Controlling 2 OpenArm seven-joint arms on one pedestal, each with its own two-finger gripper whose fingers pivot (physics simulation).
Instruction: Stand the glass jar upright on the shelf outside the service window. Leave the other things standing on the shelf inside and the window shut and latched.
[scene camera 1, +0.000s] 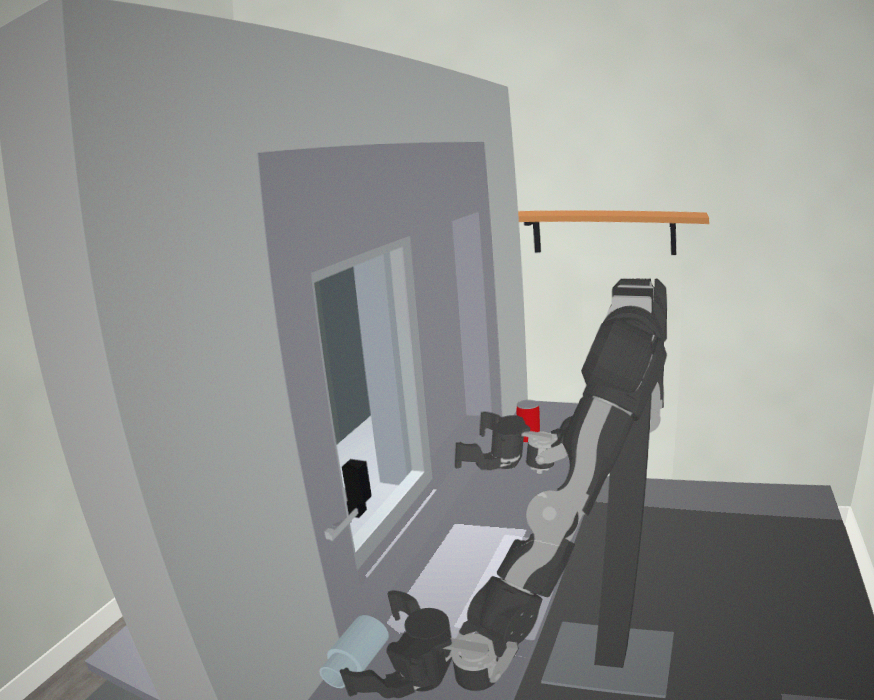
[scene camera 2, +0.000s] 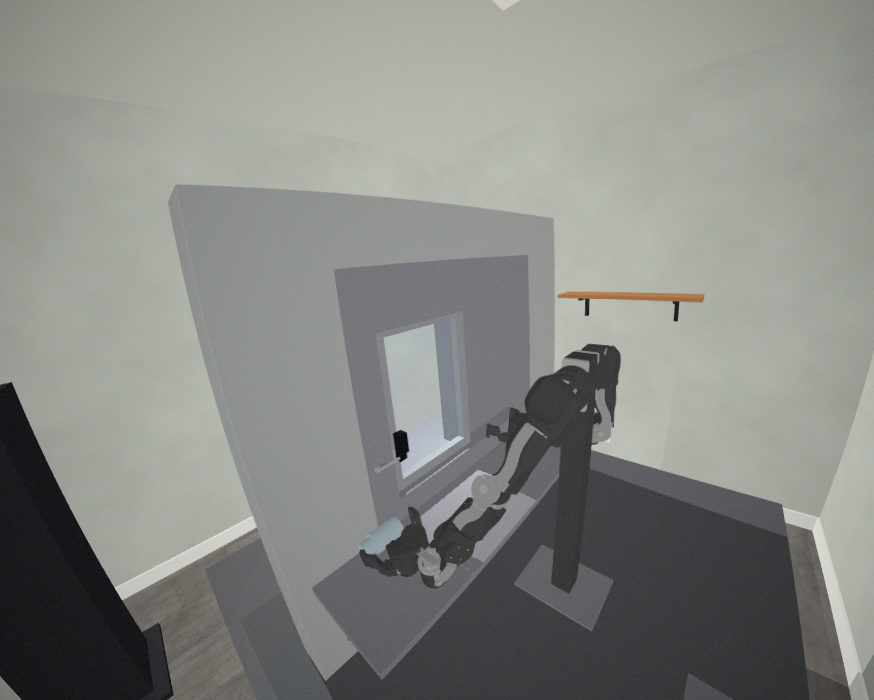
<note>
The pictures show: my left gripper, my right gripper, a glass jar, a black latch and a grey shelf.
My left gripper is seen too in scene camera 2.
</note>
